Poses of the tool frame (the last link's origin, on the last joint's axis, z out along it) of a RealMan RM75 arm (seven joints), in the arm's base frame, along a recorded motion.
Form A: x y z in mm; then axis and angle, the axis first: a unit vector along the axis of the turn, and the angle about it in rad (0 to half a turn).
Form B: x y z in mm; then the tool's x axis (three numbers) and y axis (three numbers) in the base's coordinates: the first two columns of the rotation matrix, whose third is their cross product. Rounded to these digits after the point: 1 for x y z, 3 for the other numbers.
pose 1, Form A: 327.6 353.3 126.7 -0.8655 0.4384 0.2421 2.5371
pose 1, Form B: 327.6 353.3 126.7 0.543 -0.554 -0.631 -0.829 -0.472 -0.298
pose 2, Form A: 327.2 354.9 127.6 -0.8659 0.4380 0.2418 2.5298
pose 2, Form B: 327.2 354.9 127.6 0.545 -0.551 -0.632 -0.829 -0.470 -0.305
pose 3, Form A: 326.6 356.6 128.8 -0.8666 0.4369 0.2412 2.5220
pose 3, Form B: 326.6 356.6 128.8 0.548 -0.547 -0.633 -0.827 -0.468 -0.312
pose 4, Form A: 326.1 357.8 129.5 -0.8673 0.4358 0.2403 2.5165
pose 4, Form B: 326.1 357.8 129.5 0.551 -0.544 -0.632 -0.825 -0.467 -0.318
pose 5, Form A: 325.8 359.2 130.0 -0.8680 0.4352 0.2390 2.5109
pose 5, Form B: 325.8 359.2 130.0 0.554 -0.542 -0.632 -0.824 -0.465 -0.324
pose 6, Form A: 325.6 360.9 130.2 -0.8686 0.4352 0.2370 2.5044
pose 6, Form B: 325.6 360.9 130.2 0.557 -0.541 -0.630 -0.823 -0.462 -0.331
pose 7, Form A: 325.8 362.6 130.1 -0.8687 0.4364 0.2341 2.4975
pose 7, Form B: 325.8 362.6 130.1 0.559 -0.542 -0.628 -0.823 -0.457 -0.338
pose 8, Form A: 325.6 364.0 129.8 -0.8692 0.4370 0.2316 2.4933
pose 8, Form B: 325.6 364.0 129.8 0.560 -0.543 -0.626 -0.822 -0.454 -0.343
